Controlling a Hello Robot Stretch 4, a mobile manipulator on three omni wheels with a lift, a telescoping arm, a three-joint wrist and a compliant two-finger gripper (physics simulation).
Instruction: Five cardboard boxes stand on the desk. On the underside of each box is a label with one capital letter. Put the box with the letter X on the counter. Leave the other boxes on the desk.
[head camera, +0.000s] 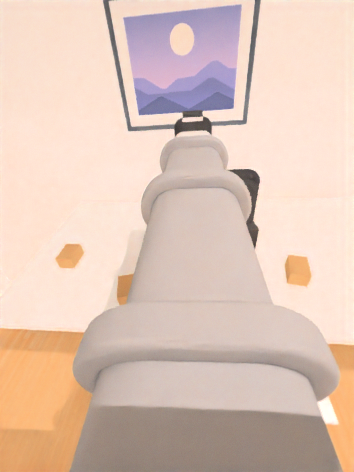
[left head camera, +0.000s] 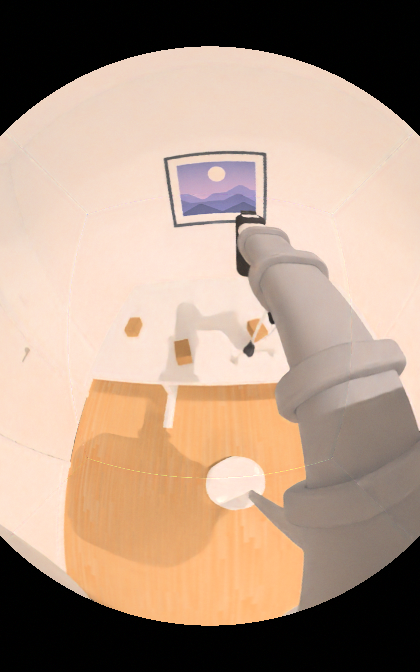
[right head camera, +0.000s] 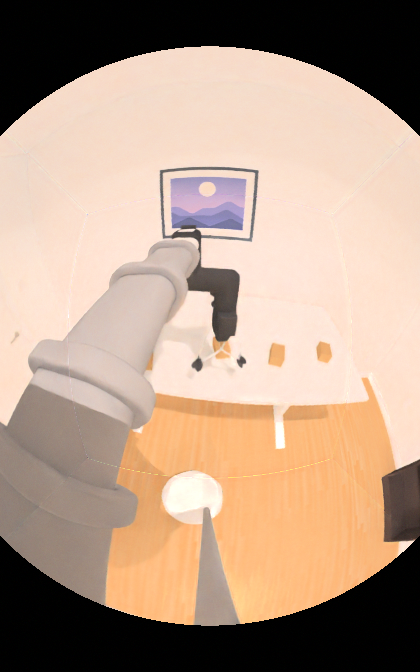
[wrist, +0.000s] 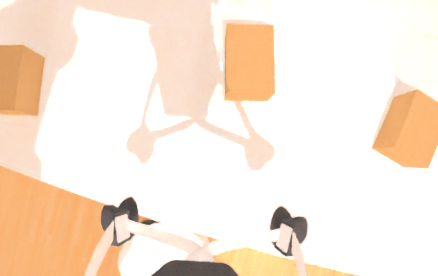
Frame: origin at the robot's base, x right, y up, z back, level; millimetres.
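Seen in the pictures: gripper, fingertip midpoint: (wrist: 205, 218).
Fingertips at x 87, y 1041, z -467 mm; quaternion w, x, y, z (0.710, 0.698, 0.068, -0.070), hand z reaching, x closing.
Pixels of each thing's top centre, then the offset from my fingertips to it. Level surfaces: height alone.
- white desk, surface height: dy -118 mm
- middle box, top centre: (wrist: 250, 57) dx +6, dy -68, dz -189 mm
- left-middle box, top centre: (head camera: 126, 285) dx -314, dy -68, dz -85 mm
- right-middle box, top centre: (wrist: 423, 128) (head camera: 299, 265) dx +257, dy -68, dz -165 mm
- far-left box, top centre: (head camera: 68, 251) dx -594, dy -68, dz -256 mm
My gripper (left head camera: 260, 333) (right head camera: 220, 362) (wrist: 205, 218) is open and empty, high over the front part of the white desk (head camera: 30, 310) (left head camera: 115, 365) (right head camera: 330, 390). The middle box (left head camera: 254, 329) (right head camera: 218, 348) (wrist: 250, 62) lies beyond the fingers in the wrist view. The left-middle box (head camera: 124, 289) (left head camera: 183, 352) (wrist: 10, 80) and the right-middle box (head camera: 298, 270) (right head camera: 276, 355) (wrist: 412, 130) stand to either side. The far-left box (head camera: 70, 256) (left head camera: 133, 327) and the far-right box (right head camera: 324, 352) stand at the ends. All are plain orange-brown; no letter shows.
The grey telescoping arm (head camera: 200, 250) (left head camera: 310, 300) (right head camera: 125, 315) hides part of the desk. A dark brown block-like piece of furniture (right head camera: 402, 505) stands at the right edge; I cannot tell if it is the counter. A white round object (left head camera: 235, 483) (right head camera: 191, 495) is low before the desk.
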